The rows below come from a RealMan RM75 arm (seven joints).
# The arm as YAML. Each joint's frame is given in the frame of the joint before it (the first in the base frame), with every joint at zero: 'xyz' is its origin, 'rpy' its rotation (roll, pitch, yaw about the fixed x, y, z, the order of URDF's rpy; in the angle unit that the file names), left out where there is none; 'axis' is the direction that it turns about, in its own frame. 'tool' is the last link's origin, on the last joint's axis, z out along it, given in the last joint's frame.
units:
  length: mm
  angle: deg
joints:
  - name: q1
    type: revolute
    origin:
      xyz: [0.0, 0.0, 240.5]
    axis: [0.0, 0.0, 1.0]
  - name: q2
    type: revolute
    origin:
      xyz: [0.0, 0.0, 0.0]
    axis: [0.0, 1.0, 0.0]
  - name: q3
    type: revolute
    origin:
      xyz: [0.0, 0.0, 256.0]
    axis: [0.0, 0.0, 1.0]
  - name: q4
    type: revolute
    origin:
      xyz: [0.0, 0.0, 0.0]
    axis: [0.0, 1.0, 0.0]
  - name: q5
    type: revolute
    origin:
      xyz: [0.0, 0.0, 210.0]
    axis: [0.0, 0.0, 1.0]
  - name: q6
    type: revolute
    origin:
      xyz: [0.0, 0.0, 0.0]
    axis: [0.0, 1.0, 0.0]
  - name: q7
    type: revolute
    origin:
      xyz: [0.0, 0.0, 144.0]
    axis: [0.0, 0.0, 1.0]
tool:
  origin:
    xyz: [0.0, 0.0, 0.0]
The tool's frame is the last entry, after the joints.
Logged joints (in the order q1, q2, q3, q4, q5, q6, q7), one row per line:
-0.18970, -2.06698, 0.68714, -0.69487, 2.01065, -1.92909, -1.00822
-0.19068, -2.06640, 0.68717, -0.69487, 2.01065, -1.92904, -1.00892
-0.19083, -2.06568, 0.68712, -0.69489, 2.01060, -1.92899, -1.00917
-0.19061, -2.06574, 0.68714, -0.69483, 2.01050, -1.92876, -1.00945
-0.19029, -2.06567, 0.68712, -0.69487, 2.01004, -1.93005, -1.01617
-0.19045, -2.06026, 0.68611, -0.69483, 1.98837, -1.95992, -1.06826
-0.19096, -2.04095, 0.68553, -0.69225, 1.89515, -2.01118, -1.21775
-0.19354, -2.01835, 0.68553, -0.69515, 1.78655, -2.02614, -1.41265
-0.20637, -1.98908, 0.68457, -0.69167, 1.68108, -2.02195, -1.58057
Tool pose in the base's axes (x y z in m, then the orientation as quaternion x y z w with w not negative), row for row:
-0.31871, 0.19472, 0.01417, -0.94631, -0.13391, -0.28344, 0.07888
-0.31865, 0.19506, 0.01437, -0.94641, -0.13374, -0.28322, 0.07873
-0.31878, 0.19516, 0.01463, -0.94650, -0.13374, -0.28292, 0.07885
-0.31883, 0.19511, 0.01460, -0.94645, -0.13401, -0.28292, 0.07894
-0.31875, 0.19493, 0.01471, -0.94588, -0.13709, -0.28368, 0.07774
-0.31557, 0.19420, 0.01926, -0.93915, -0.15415, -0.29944, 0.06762
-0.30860, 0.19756, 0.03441, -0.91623, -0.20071, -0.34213, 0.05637
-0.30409, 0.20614, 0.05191, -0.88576, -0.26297, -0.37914, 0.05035
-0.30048, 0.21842, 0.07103, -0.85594, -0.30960, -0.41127, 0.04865
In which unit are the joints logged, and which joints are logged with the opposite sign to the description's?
The joints are logged in radians. Opposite sign: q4, q6.
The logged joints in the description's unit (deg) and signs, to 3 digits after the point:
-10.869, -118.429, 39.370, 39.813, 115.202, 110.529, -57.767
-10.925, -118.396, 39.372, 39.813, 115.202, 110.526, -57.807
-10.934, -118.355, 39.369, 39.814, 115.199, 110.523, -57.821
-10.921, -118.358, 39.370, 39.811, 115.193, 110.510, -57.837
-10.903, -118.354, 39.369, 39.813, 115.167, 110.584, -58.222
-10.912, -118.044, 39.311, 39.811, 113.925, 112.295, -61.207
-10.941, -116.938, 39.278, 39.663, 108.584, 115.232, -69.772
-11.089, -115.643, 39.278, 39.829, 102.362, 116.089, -80.939
-11.824, -113.966, 39.223, 39.630, 96.319, 115.849, -90.560

